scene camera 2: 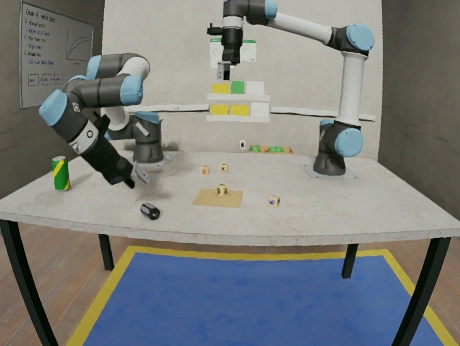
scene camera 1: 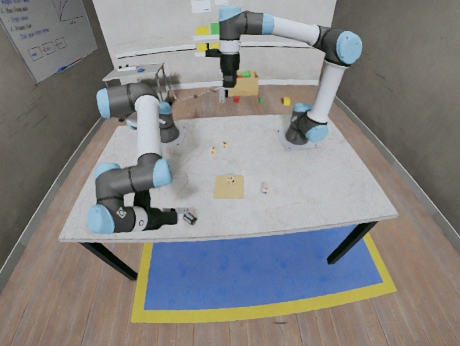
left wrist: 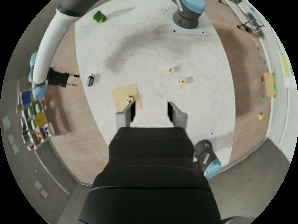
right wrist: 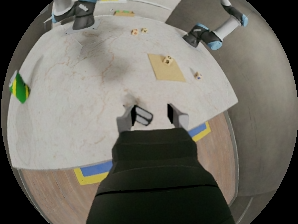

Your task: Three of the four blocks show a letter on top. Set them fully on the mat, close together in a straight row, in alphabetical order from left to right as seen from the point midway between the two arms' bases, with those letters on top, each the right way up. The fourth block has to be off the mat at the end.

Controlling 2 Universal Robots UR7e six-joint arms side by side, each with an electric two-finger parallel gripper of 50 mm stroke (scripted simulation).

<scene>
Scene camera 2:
my left gripper: 223, 79
my right gripper: 140, 183
</scene>
